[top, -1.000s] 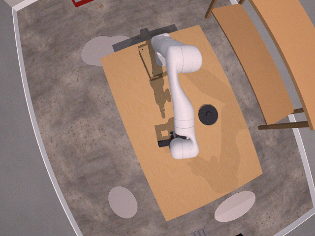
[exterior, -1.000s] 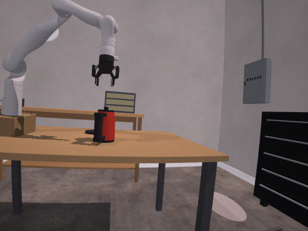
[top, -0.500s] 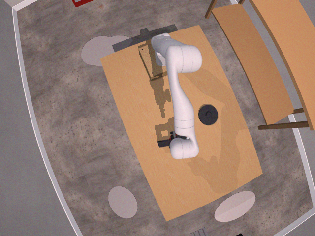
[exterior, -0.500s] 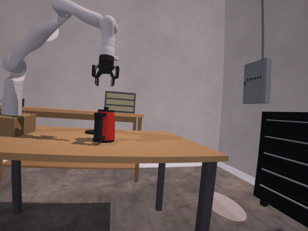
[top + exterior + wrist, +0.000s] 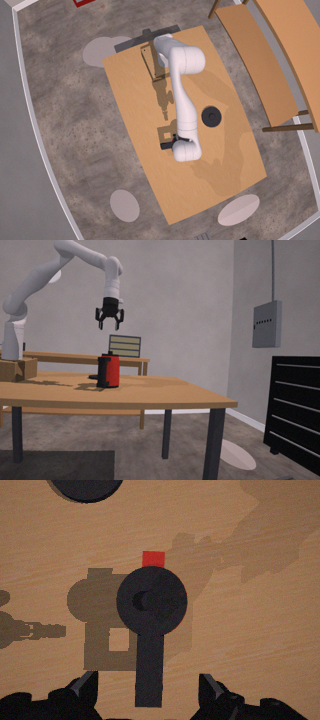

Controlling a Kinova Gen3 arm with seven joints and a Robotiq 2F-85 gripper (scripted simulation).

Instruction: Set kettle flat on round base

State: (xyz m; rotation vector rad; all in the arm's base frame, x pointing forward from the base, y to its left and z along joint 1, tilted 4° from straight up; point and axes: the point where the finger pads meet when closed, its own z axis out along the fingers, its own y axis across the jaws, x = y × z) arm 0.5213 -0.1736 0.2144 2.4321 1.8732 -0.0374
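Right now my hand is 10 mm short of the red kettle, 20 mm to the right of it and 210 mm above it. Round my hand: round black base (50 mm behind, 350 mm to the left, 290 mm below).
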